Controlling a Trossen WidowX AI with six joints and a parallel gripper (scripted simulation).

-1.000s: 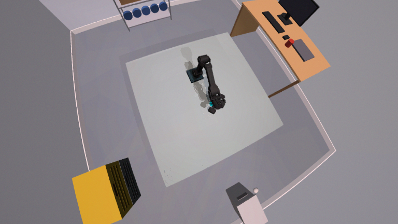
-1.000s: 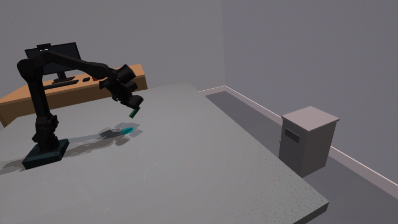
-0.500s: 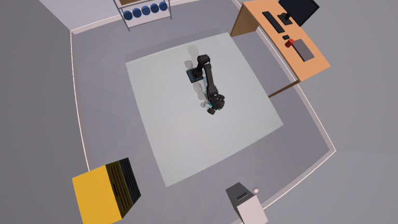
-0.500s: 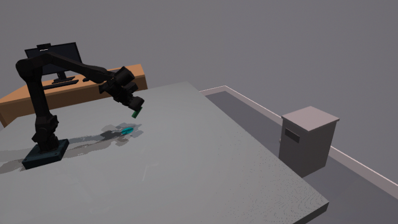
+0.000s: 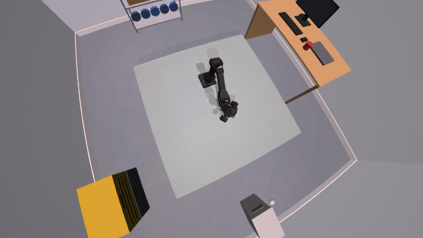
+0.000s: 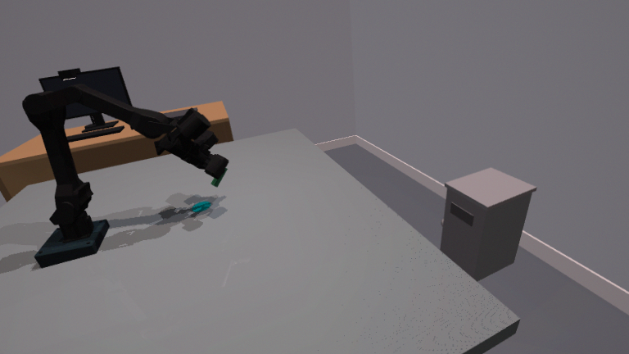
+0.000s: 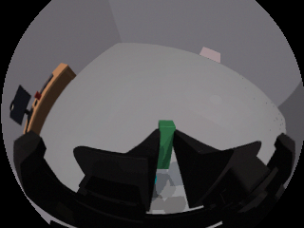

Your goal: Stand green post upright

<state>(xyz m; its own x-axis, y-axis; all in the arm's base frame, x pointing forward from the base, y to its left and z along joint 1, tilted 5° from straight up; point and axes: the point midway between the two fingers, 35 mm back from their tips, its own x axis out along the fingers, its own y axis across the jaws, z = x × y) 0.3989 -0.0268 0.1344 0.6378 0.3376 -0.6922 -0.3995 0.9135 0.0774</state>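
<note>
Now: the cyan circle 9 cm behind my gripper tip, 1 cm to the left of it and 11 cm below it. From my gripper tip the other things lie so: green post 1 cm behind, 1 cm below.
</note>
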